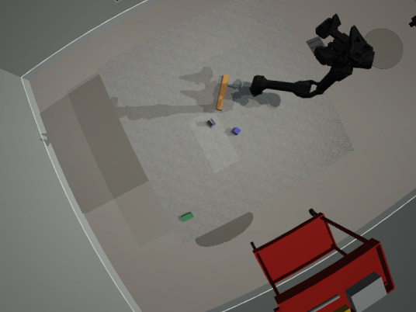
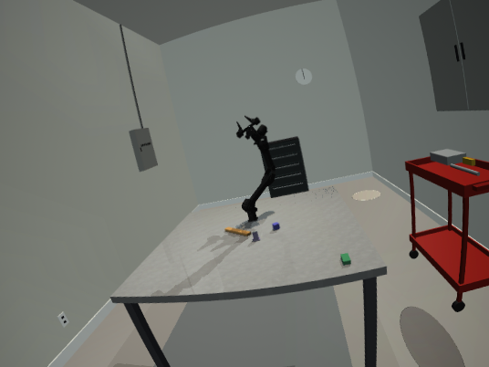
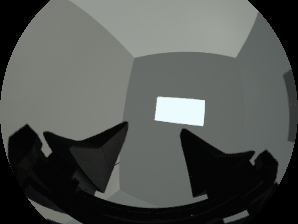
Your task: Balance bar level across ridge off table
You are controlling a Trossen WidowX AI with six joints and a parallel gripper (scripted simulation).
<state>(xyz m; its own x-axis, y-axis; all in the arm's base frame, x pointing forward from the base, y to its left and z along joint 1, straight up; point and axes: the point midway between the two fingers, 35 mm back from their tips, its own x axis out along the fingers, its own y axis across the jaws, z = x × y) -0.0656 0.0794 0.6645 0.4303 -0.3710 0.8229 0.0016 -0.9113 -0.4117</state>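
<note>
The orange bar is 250 mm ahead of my gripper tip, 150 mm to the right of it and 680 mm below it. Round my gripper tip: blue cube (280 mm ahead, 110 mm to the left, 680 mm below); then green block (790 mm ahead, 430 mm to the left, 680 mm below).
</note>
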